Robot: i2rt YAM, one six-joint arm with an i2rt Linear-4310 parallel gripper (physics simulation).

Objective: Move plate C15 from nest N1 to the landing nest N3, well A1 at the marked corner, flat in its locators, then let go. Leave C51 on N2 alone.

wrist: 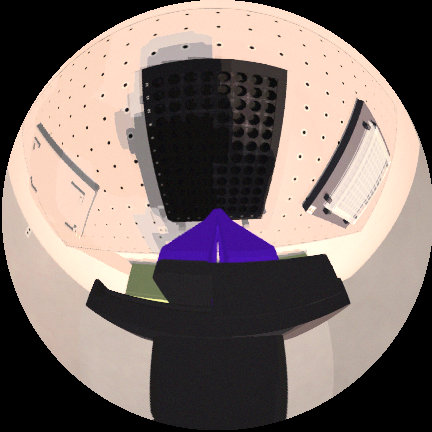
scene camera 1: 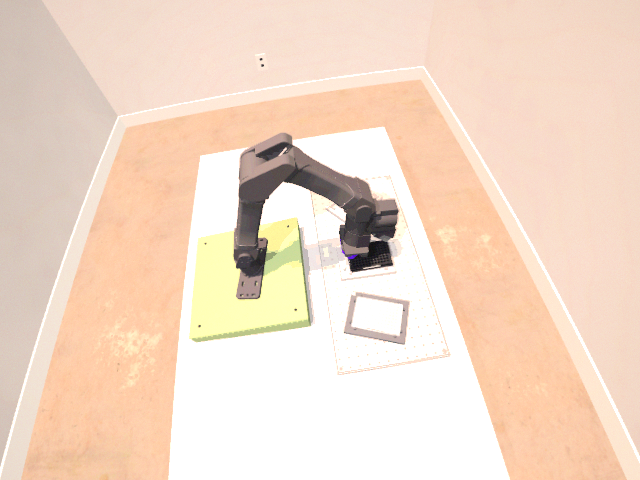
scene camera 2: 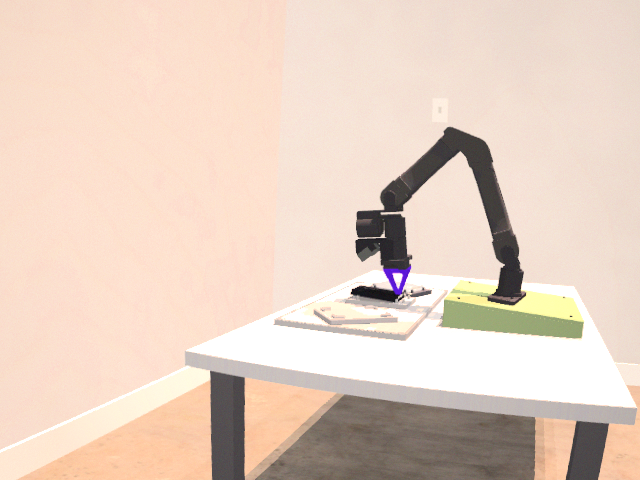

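A black well plate (scene camera 1: pixel 376 257) (scene camera 2: pixel 373 293) (wrist: pixel 215 145) sits on the pale middle nest (scene camera 1: pixel 368 276). A white plate (scene camera 1: pixel 378 315) (wrist: pixel 361 172) lies in a grey nest (scene camera 1: pixel 374 336) (wrist: pixel 350 145), to the right in the wrist view. A pale nest (scene camera 2: pixel 356 316) (wrist: pixel 62 185) with raised locators is empty, to the left in the wrist view. The plate and nest labels are too small to read. My purple gripper (scene camera 1: pixel 352 256) (scene camera 2: pixel 397 292) (wrist: pixel 217 214) is shut and empty, pointing down, its tips at the black plate's base-side edge; contact cannot be told. Its body partly hides the middle nest.
The nests stand on a perforated board (scene camera 1: pixel 423 343) (scene camera 2: pixel 297 321) (wrist: pixel 295 45). The green base block (scene camera 1: pixel 222 289) (scene camera 2: pixel 511 321) carries the arm beside the board. The white table (scene camera 1: pixel 258 403) (scene camera 2: pixel 289 361) extends around both.
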